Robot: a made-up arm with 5 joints.
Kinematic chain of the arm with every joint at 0, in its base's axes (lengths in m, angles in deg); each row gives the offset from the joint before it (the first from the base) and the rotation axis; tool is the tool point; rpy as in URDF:
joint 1: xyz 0 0 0.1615 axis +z
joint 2: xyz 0 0 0 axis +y
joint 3: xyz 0.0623 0 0.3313 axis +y
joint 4: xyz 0.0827 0 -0.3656 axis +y
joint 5: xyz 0.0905 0 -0.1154 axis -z
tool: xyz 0 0 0 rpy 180 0 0
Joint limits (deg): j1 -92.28..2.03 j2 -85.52..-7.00 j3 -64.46..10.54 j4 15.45..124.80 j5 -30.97..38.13
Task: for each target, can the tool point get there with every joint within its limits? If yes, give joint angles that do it. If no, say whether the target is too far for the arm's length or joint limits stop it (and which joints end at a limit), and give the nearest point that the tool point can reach.
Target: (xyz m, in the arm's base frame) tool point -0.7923 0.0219 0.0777
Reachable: no: joint limits stop it (at a limit: joint 2, joint 3) | nearest point -0.0650 0.0018 0.1195 | short by 0.729 m
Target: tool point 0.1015 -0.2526 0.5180
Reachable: yes | joints -68.10 -55.13 -35.00 25.47 6.95
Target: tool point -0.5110 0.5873 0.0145
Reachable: no: joint limits stop it (at a limit: joint 2, joint 3) | nearest point -0.0420 0.0483 0.1087 | short by 0.721 m
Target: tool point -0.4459 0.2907 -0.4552
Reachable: no: joint limits stop it (at a limit: joint 2, joint 3) | nearest point -0.0208 0.0136 0.0269 | short by 0.700 m
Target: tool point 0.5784 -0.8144 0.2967
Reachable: no: too far | nearest point 0.3082 -0.4339 0.3928 | short by 0.476 m
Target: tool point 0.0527 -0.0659 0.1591
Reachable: yes | joints -51.31 -61.81 -4.87 113.22 5.79
